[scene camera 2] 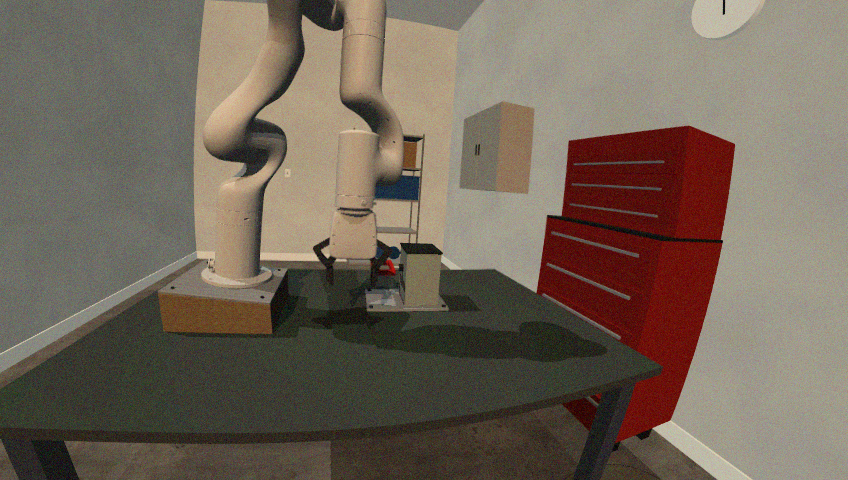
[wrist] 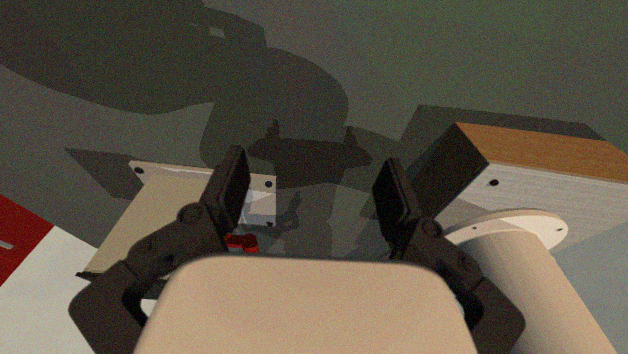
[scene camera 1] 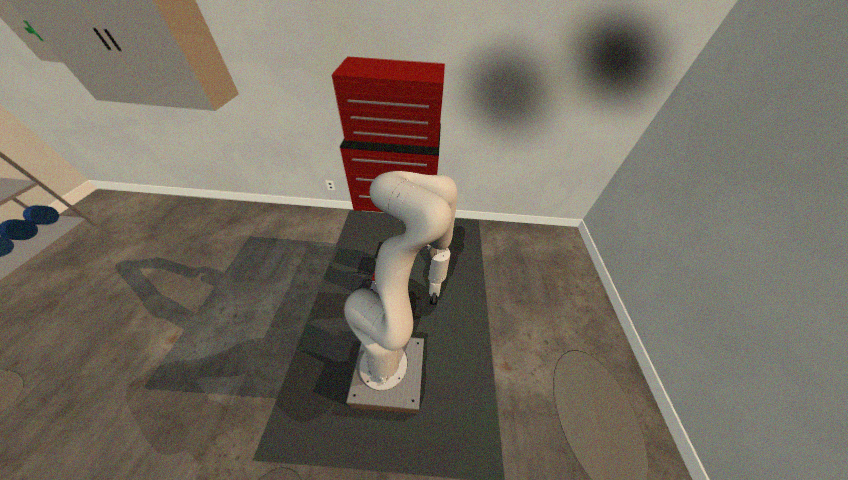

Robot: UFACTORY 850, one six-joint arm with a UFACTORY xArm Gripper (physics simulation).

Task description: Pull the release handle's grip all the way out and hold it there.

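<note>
The red grip of the release handle [scene camera 1: 373, 277] [scene camera 2: 387, 267] [wrist: 243, 243] sits at the side of a beige box-shaped housing [scene camera 2: 421, 276] [wrist: 145, 215] with a black top. The housing stands upright on a pale base plate [scene camera 2: 380, 297] [wrist: 263, 202]. In the wrist view the grip shows partly, beside the left finger and above my palm's edge. My gripper [scene camera 1: 433, 299] [scene camera 2: 352, 284] [wrist: 314, 168] points down above the table, open and empty, its fingers wide apart. In scene camera 2, one finger stands just left of the grip. Scene camera 1 shows the grip mostly hidden by the arm.
The arm's base block [scene camera 1: 386, 397] [scene camera 2: 217, 312] [wrist: 550, 150] stands on the dark table [scene camera 1: 452, 416] [scene camera 2: 297, 380]. A red tool cabinet [scene camera 1: 389, 89] [scene camera 2: 630, 190] stands by the wall. A wall cupboard [scene camera 1: 136, 53] [scene camera 2: 496, 148] and a shelf rack are farther off.
</note>
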